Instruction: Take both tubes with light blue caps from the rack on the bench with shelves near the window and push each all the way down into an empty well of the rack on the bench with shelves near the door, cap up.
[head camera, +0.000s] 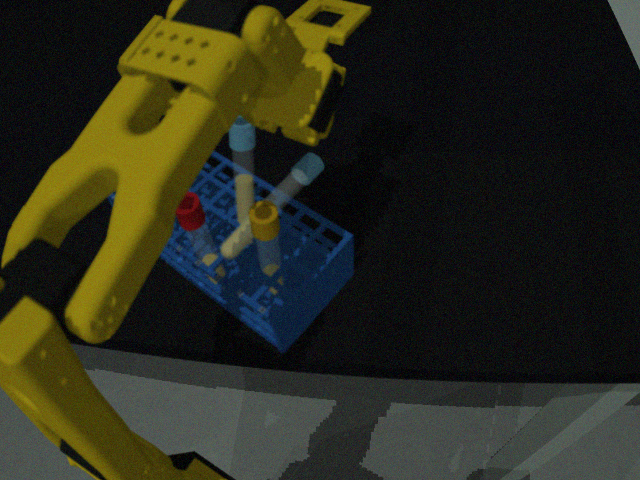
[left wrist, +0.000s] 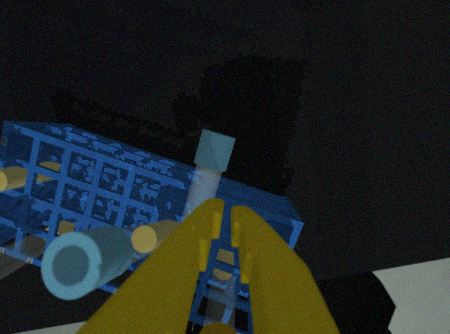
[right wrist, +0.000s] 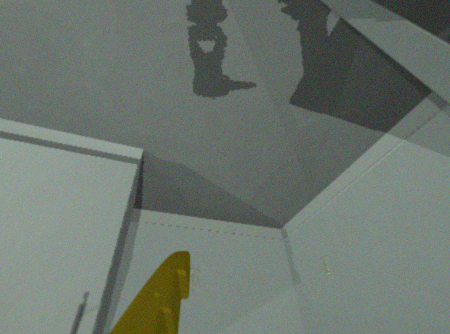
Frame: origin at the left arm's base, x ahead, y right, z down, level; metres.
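Where they show: left end effector, tool point: (head camera: 307, 128) (left wrist: 222, 214); right end effector, tool point: (right wrist: 189, 268).
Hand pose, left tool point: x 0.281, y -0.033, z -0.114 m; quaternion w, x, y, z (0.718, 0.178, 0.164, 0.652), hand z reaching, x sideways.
Note:
Each offset is from my left tool point to the top centre of the thing.
A blue rack {dx -0.055, dy -0.055, dz +0.070 m} (head camera: 323, 286) (left wrist: 297, 234) stands on the black bench top. One tube with a light blue cap {dx -0.038, dy -0.035, dz -0.011 m} (head camera: 241, 135) (left wrist: 72, 265) stands nearly upright in it. The other tube with a light blue cap {dx -0.034, dy -0.016, dz +0.053 m} (head camera: 308, 168) (left wrist: 215, 151) leans strongly, its cap out past the rack's long far edge and its lower end near the orange-capped tube in the head view. My left gripper (head camera: 316, 138) (left wrist: 227, 205) is shut and empty, above the rack near the leaning tube. My right gripper is fully open, one notched jaw in the right wrist view, away from the rack.
A tube with a red cap {dx -0.090, dy -0.038, dz +0.008 m} (head camera: 190, 211) and a tube with an orange cap {dx -0.071, dy +0.009, dz +0.008 m} (head camera: 264, 221) stand in the rack's near part. The bench's front edge runs below the rack in the head view. The right wrist view shows floor, walls and a pale cabinet (right wrist: 60, 215).

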